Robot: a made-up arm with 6 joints. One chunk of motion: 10 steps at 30 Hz.
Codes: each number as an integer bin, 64 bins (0 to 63) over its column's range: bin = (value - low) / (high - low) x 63, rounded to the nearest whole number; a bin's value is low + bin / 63 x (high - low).
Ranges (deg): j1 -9..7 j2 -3..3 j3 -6..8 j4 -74..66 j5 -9..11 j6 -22..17
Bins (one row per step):
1: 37 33 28 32 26 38
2: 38 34 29 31 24 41
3: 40 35 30 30 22 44
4: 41 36 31 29 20 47
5: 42 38 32 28 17 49
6: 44 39 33 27 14 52
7: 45 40 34 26 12 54
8: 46 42 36 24 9 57
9: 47 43 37 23 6 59
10: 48 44 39 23 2 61
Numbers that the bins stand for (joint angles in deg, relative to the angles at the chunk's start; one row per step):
1: 0.40 0.14 0.22 -2.89 -0.75 1.52
2: 0.65 0.24 0.44 -5.11 -1.38 3.38
3: 1.16 0.33 0.67 -7.33 -2.02 5.24
4: 1.41 0.43 0.89 -9.56 -2.65 7.10
5: 1.67 0.62 1.11 -11.78 -3.60 8.33
6: 2.17 0.71 1.33 -14.00 -4.56 10.19
7: 2.43 0.81 1.56 -16.22 -5.19 11.43
8: 2.68 1.00 2.00 -20.67 -6.14 13.29
9: 2.94 1.10 2.22 -22.89 -7.10 14.52
10: 3.19 1.19 2.67 -22.89 -8.37 15.76

